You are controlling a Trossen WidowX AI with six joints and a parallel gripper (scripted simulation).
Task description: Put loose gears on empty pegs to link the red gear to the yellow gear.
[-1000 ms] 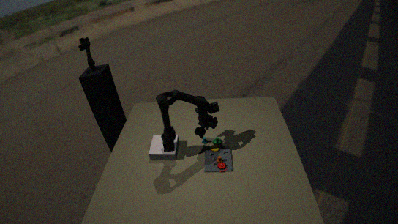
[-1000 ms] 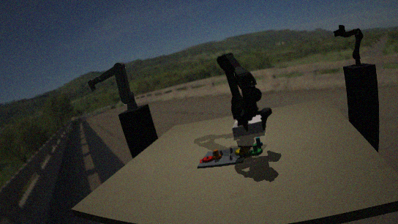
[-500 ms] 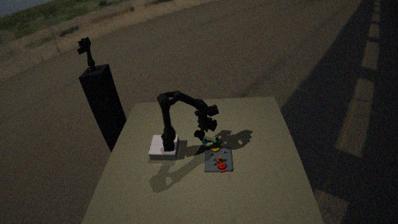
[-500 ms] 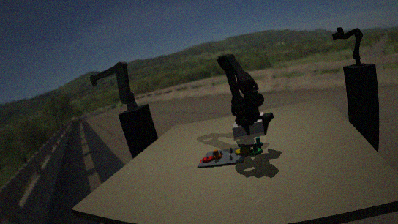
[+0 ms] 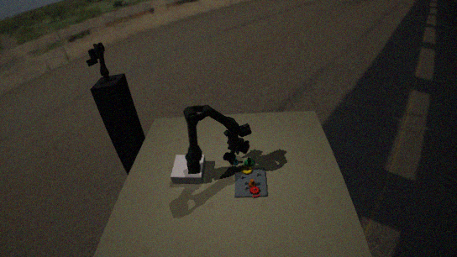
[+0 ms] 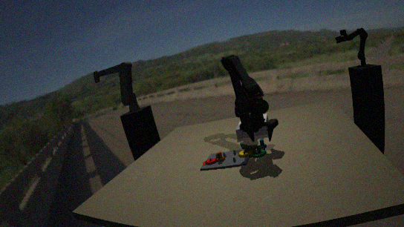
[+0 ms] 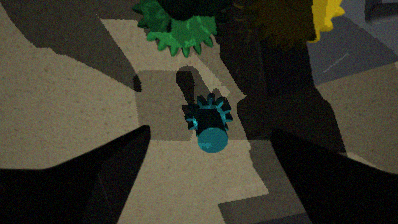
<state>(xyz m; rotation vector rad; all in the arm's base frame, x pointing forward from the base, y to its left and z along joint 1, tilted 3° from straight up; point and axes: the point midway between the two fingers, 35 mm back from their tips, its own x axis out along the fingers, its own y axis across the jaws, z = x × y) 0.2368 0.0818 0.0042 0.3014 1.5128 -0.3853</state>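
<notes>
Right now the orange gear is 8 cm ahead of my gripper tip, 20 cm to the right of it and 1 cm below it. Also, from my gripper tip: teal gear (1 cm below); yellow gear (6 cm ahead, 8 cm to the right, 1 cm below); green gear (8 cm ahead, 1 cm to the right, 1 cm below).
</notes>
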